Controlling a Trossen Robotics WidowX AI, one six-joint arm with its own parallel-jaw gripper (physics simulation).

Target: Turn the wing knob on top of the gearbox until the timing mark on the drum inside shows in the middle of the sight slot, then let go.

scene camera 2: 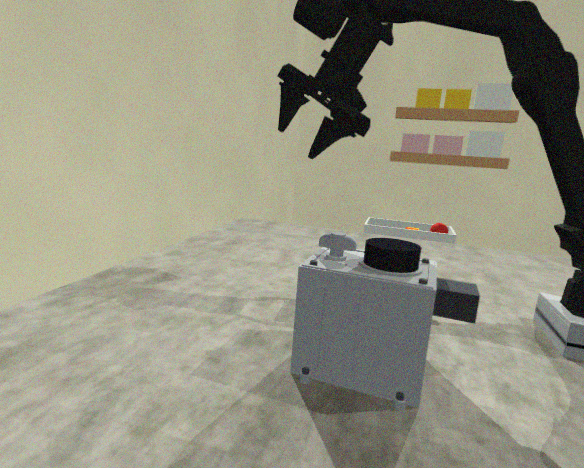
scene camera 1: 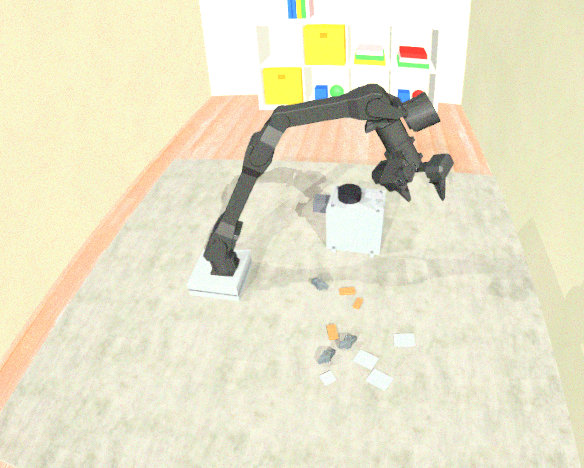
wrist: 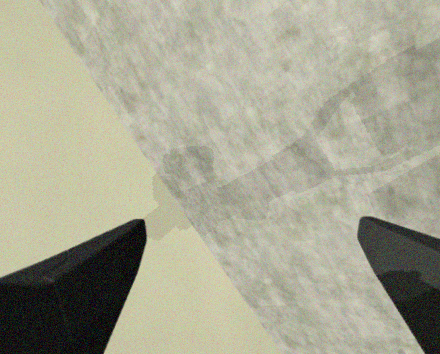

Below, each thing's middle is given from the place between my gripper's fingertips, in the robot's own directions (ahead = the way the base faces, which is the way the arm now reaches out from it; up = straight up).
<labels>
Right now my hand is 18 cm to the right of the wing knob (scene camera 2: pixel 337 241), 14 cm above it and 12 cm past it. Also, from my hand: gearbox (scene camera 2: pixel 363 323) 19 cm below, 19 cm behind, 18 cm to the left.
</labels>
